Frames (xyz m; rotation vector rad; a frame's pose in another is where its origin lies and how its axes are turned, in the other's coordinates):
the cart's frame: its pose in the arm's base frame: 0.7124 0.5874 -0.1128 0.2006 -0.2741 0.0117
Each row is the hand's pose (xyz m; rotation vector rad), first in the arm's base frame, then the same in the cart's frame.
Working: the arm's base frame: its pose in the cart's frame: -0.6461 -0.5261 0.4136 -0.2006 0.2741 -0.0117

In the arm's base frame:
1: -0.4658 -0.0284 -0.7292 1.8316 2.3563 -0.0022
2: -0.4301 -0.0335 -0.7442 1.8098 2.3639 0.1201
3: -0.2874 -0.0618 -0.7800 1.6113 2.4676 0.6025
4: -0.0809 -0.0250 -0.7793 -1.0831 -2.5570 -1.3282
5: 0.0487 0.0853 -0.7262 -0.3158 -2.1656 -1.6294
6: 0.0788 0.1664 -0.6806 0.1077 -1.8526 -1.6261
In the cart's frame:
1: -1.2910 -0.6782 -0.1436 1.8475 2.4118 -0.5028
2: -1.2606 -0.6875 -0.1663 1.8428 2.4345 -0.3767
3: -1.1325 -0.7277 -0.2327 1.7251 2.6016 0.1312
4: -0.9341 -0.6995 -0.2946 -1.2173 -2.5173 -0.8668
5: -0.7967 -0.5861 -0.3011 -0.5762 -2.1182 -1.2897
6: -0.7567 -0.4989 -0.2822 -0.2037 -1.7910 -1.3761

